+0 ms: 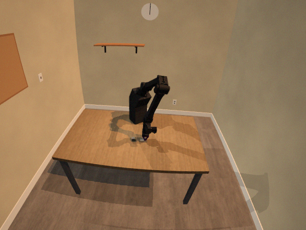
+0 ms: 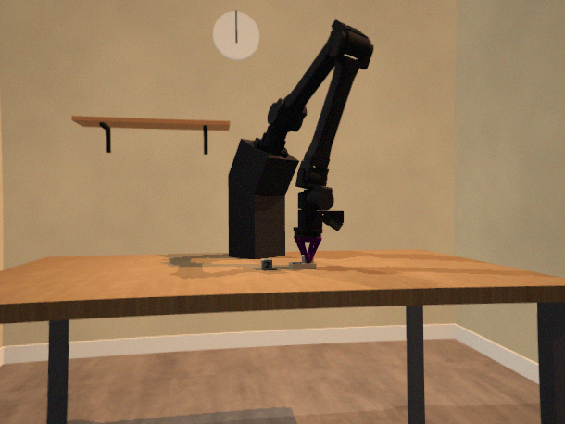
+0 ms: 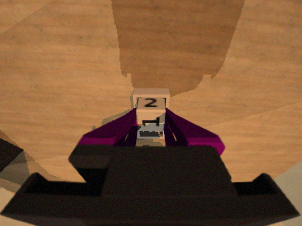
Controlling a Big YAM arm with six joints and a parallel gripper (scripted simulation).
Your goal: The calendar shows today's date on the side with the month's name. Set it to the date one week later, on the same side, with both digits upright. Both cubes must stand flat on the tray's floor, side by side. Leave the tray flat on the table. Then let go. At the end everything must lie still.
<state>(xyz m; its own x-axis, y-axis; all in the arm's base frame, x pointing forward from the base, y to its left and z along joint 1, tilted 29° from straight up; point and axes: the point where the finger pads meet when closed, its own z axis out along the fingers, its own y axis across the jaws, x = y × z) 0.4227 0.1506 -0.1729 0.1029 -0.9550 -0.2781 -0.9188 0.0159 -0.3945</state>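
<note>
The tray lies 20 mm to the right of my hand and 20 mm below it.
</note>
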